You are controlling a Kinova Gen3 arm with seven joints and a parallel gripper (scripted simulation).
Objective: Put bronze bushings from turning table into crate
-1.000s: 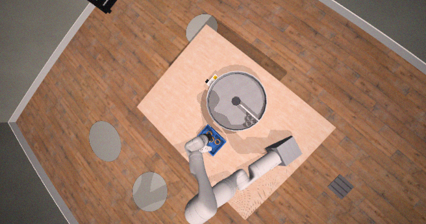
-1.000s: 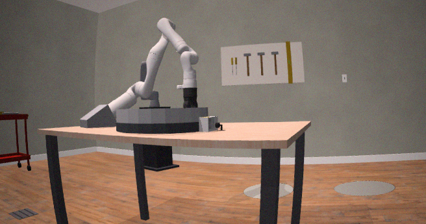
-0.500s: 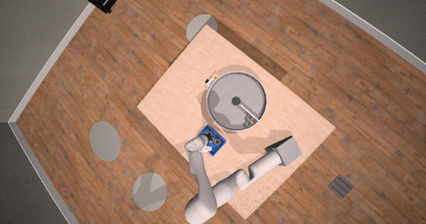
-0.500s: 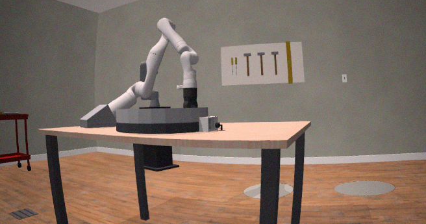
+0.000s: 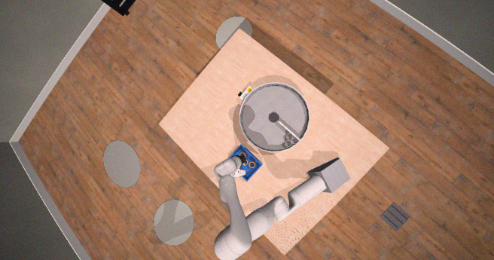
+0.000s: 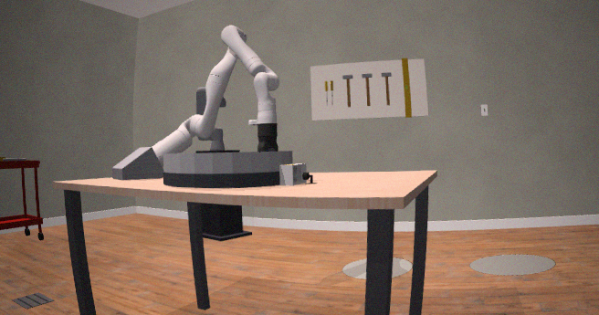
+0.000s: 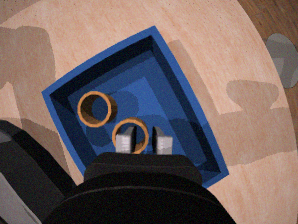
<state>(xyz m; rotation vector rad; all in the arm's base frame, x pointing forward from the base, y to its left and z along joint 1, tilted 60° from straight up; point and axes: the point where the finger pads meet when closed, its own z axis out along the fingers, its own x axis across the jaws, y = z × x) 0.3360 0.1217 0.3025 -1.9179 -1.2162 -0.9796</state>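
Right now my hand is 20 mm above the blue crate, 10 mm to the left of it and 10 mm past it. Round my hand: grey turning table (330 mm to the right, 120 mm ahead, 10 mm above).
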